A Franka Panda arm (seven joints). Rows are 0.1 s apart.
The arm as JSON. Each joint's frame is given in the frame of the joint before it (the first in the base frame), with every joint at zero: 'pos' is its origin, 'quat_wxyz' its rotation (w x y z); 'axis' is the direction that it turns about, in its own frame. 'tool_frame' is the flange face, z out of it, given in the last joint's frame.
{
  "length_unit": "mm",
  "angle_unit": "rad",
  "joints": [
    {
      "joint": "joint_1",
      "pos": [
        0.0,
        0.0,
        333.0
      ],
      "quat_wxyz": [
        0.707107,
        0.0,
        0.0,
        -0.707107
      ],
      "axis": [
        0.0,
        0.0,
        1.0
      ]
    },
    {
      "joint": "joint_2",
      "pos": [
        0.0,
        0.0,
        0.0
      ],
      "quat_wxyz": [
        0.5,
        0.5,
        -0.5,
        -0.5
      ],
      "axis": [
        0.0,
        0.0,
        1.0
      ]
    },
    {
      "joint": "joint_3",
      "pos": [
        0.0,
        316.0,
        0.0
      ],
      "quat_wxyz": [
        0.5,
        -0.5,
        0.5,
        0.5
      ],
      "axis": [
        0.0,
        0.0,
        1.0
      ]
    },
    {
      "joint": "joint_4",
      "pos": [
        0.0,
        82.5,
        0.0
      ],
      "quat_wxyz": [
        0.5,
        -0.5,
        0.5,
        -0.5
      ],
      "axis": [
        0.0,
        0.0,
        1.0
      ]
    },
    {
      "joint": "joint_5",
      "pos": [
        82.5,
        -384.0,
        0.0
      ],
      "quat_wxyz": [
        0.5,
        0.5,
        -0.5,
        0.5
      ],
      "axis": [
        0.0,
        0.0,
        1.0
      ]
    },
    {
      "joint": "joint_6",
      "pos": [
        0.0,
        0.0,
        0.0
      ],
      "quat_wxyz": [
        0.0,
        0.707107,
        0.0,
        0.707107
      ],
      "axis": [
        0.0,
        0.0,
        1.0
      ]
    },
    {
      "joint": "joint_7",
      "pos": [
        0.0,
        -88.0,
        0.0
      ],
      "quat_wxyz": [
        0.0,
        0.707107,
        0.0,
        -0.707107
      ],
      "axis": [
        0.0,
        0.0,
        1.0
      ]
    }
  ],
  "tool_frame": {
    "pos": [
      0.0,
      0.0,
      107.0
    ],
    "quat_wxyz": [
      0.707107,
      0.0,
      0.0,
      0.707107
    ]
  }
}
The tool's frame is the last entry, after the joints.
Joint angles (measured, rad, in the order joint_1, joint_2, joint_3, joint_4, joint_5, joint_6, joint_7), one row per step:
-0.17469, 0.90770, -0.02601, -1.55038, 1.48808, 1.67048, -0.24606
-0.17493, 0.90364, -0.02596, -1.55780, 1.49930, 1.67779, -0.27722
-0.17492, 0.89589, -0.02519, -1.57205, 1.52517, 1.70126, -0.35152
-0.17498, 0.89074, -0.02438, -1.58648, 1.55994, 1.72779, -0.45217
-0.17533, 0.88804, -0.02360, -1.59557, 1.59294, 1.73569, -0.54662
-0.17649, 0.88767, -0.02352, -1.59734, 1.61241, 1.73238, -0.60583
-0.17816, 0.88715, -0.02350, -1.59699, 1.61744, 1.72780, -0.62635
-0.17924, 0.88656, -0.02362, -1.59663, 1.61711, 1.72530, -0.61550
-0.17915, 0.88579, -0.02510, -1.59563, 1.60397, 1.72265, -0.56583
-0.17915, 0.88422, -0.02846, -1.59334, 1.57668, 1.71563, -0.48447
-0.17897, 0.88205, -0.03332, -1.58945, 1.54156, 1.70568, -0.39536
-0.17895, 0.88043, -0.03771, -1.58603, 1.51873, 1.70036, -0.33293
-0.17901, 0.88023, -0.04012, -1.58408, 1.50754, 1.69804, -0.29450
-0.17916, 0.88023, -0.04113, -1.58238, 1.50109, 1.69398, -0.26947
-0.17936, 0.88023, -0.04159, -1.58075, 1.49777, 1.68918, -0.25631
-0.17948, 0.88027, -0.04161, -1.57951, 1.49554, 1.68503, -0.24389
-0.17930, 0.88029, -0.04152, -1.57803, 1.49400, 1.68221, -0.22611
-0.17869, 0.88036, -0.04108, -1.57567, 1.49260, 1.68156, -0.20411
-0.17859, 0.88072, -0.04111, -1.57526, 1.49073, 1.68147, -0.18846
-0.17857, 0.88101, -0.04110, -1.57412, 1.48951, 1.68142, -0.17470
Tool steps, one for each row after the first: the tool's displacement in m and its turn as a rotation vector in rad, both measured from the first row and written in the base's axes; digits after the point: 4 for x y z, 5 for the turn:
-0.0004, -0.0007, 0.0002, -0.00404, -0.02803, -0.00902
-0.0005, -0.0026, 0.0001, -0.02057, -0.09515, -0.03247
-0.0006, -0.0049, -0.0015, -0.04300, -0.18418, -0.06083
-0.0004, -0.0056, -0.0017, -0.05360, -0.27064, -0.07918
0.0003, -0.0062, -0.0007, -0.05606, -0.32813, -0.08724
0.0006, -0.0069, 0.0004, -0.05533, -0.34977, -0.08831
0.0007, -0.0074, 0.0010, -0.05095, -0.34067, -0.08947
0.0001, -0.0078, 0.0013, -0.04387, -0.29389, -0.08416
-0.0012, -0.0087, 0.0019, -0.03520, -0.21750, -0.07030
-0.0027, -0.0101, 0.0031, -0.03027, -0.13439, -0.05102
-0.0034, -0.0120, 0.0042, -0.02972, -0.07634, -0.04144
-0.0038, -0.0132, 0.0044, -0.02864, -0.03982, -0.03867
-0.0040, -0.0135, 0.0049, -0.02524, -0.01663, -0.03584
-0.0039, -0.0134, 0.0056, -0.02147, -0.00532, -0.03283
-0.0039, -0.0131, 0.0061, -0.01735, 0.00557, -0.03058
-0.0036, -0.0126, 0.0068, -0.01277, 0.02137, -0.03014
-0.0030, -0.0120, 0.0076, -0.00889, 0.04050, -0.03117
-0.0030, -0.0120, 0.0074, -0.00695, 0.05585, -0.03207
-0.0028, -0.0120, 0.0075, -0.00514, 0.06850, -0.03324

